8 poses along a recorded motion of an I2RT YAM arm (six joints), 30 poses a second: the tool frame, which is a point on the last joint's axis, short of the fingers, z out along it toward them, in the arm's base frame.
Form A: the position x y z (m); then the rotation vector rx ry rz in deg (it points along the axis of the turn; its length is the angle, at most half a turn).
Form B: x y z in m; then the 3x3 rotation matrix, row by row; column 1 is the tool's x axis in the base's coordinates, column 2 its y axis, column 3 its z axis. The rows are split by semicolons. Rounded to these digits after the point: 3 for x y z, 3 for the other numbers.
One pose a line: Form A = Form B
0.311 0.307 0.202 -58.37 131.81 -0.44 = 0.311 0.307 0.202; -0.514 -0.669 0.538; -0.672 0.703 0.232; -0.533 -0.242 -0.811
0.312 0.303 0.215 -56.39 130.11 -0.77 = 0.312 0.303 0.215; -0.504 -0.648 0.571; -0.655 0.718 0.237; -0.563 -0.255 -0.786
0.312 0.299 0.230 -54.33 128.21 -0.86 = 0.312 0.299 0.230; -0.490 -0.627 0.605; -0.635 0.732 0.245; -0.597 -0.265 -0.757
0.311 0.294 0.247 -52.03 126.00 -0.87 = 0.311 0.294 0.247; -0.472 -0.603 0.642; -0.612 0.749 0.253; -0.634 -0.274 -0.723
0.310 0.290 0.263 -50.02 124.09 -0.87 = 0.310 0.290 0.263; -0.456 -0.582 0.674; -0.591 0.763 0.260; -0.665 -0.280 -0.692
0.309 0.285 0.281 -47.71 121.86 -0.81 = 0.309 0.285 0.281; -0.434 -0.557 0.708; -0.566 0.780 0.266; -0.700 -0.285 -0.654
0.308 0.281 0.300 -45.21 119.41 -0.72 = 0.308 0.281 0.300; -0.409 -0.529 0.743; -0.538 0.798 0.272; -0.737 -0.289 -0.611
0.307 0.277 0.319 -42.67 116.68 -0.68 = 0.307 0.277 0.319; -0.378 -0.500 0.779; -0.509 0.816 0.276; -0.773 -0.292 -0.563
